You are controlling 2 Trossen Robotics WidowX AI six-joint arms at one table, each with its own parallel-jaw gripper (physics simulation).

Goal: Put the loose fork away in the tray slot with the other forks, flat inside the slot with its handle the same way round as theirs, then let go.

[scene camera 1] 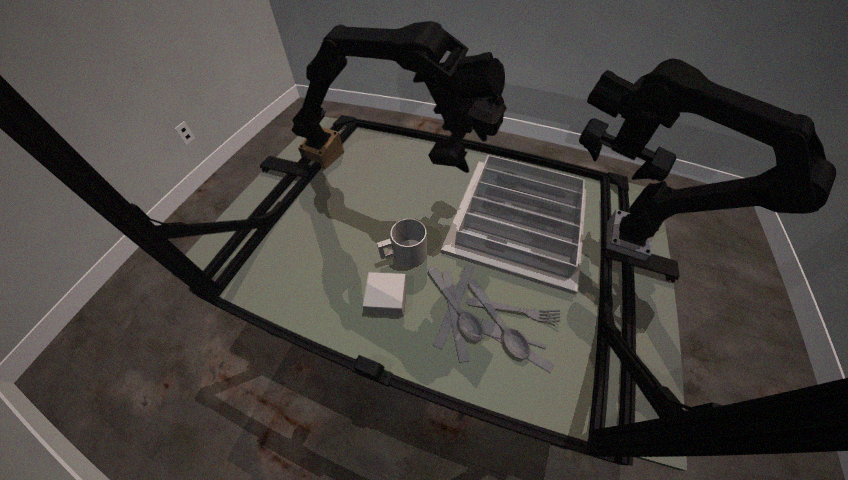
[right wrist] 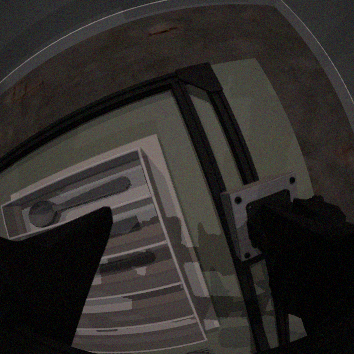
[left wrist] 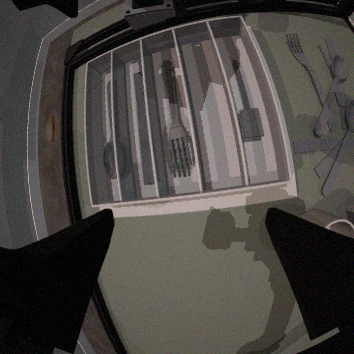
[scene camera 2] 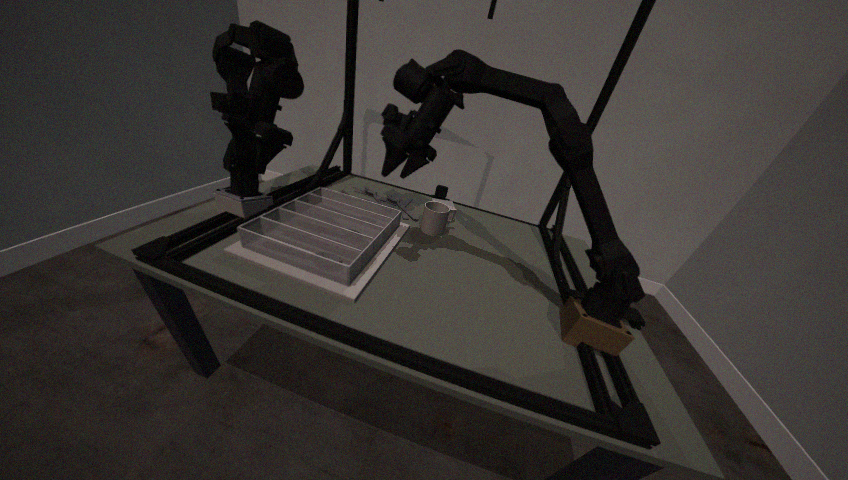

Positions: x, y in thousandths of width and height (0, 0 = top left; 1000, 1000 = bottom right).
Scene:
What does the white box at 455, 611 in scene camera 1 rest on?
The table.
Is my right gripper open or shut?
Open.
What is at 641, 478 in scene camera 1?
A cutlery tray.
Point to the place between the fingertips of my left gripper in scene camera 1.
At 562, 324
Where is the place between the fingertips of my right gripper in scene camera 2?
292, 343

